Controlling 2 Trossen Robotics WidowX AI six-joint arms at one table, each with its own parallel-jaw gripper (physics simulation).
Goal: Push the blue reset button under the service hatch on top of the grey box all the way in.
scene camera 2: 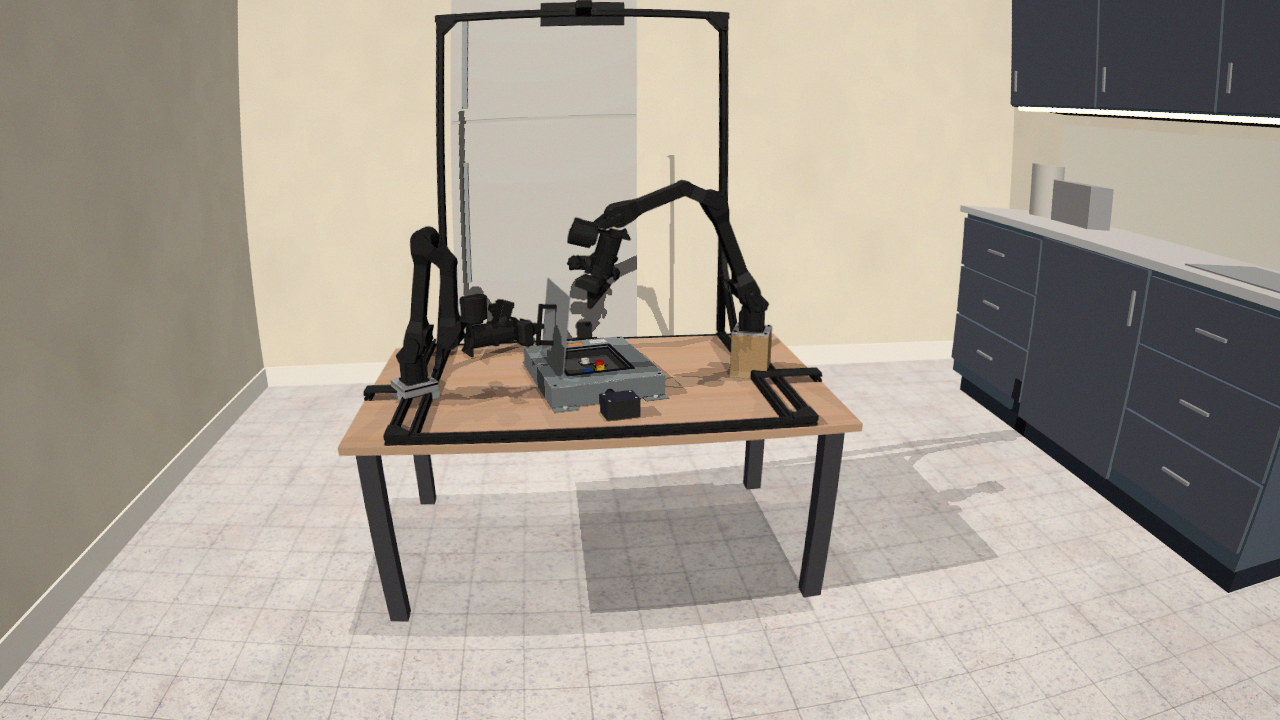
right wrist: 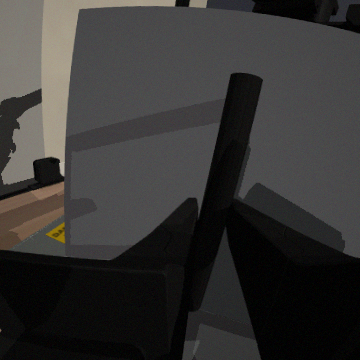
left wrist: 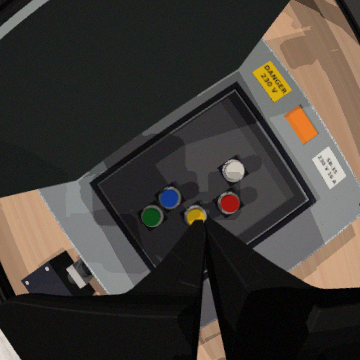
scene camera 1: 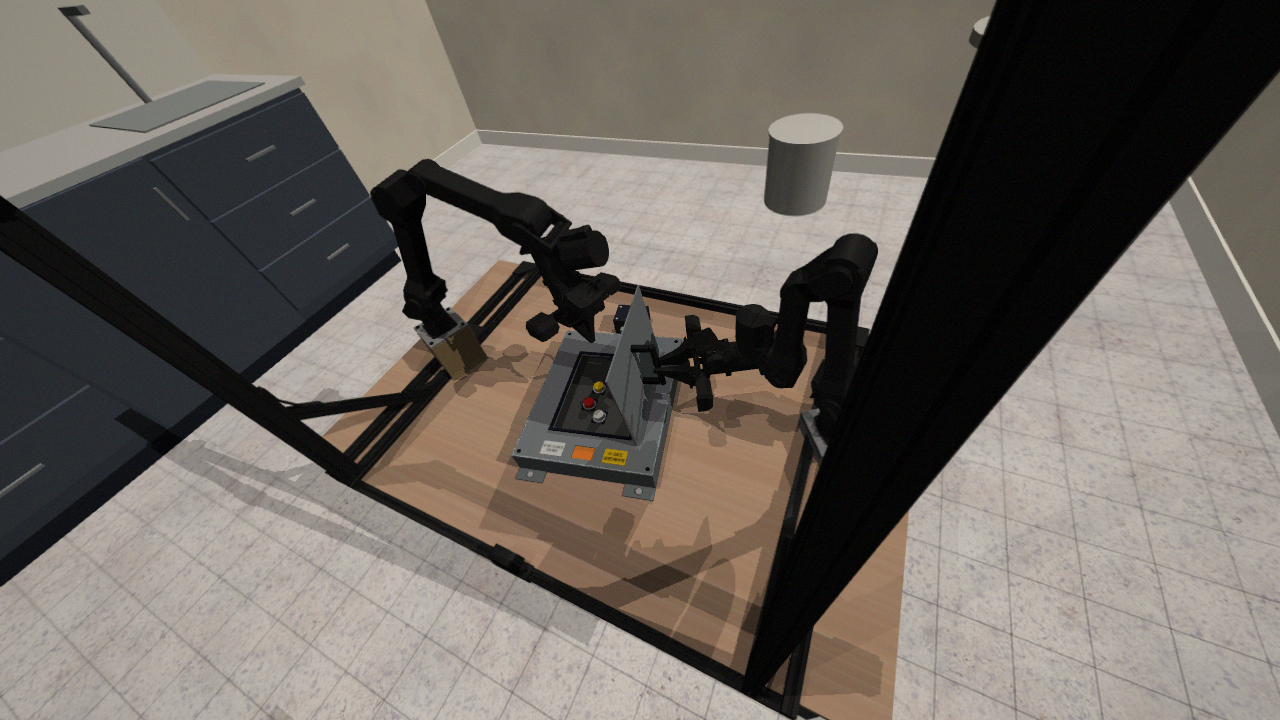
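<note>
The blue button (left wrist: 169,198) (scene camera 2: 588,369) sits in the recess of the grey box (scene camera 1: 532,436) (scene camera 2: 581,390) (left wrist: 278,111), between the green button (left wrist: 151,216) and the white one (left wrist: 233,170). The hatch hides it in scene camera 1. The hatch (scene camera 1: 626,394) (scene camera 2: 555,335) (left wrist: 100,75) (right wrist: 150,100) stands raised. My right gripper (scene camera 1: 660,366) (scene camera 2: 537,334) (right wrist: 210,206) is shut on its black handle (right wrist: 245,110). My left gripper (scene camera 1: 590,338) (left wrist: 202,227) is shut and empty above the box, its tips overlapping the yellow button (left wrist: 195,215) in the wrist view.
The red button (scene camera 1: 588,402) (left wrist: 229,203) lies near the yellow one. The raised hatch stands between the two grippers. A small black box (scene camera 2: 619,404) (left wrist: 47,277) sits beside the grey box. Black frame bars (scene camera 2: 581,435) run along the table edges.
</note>
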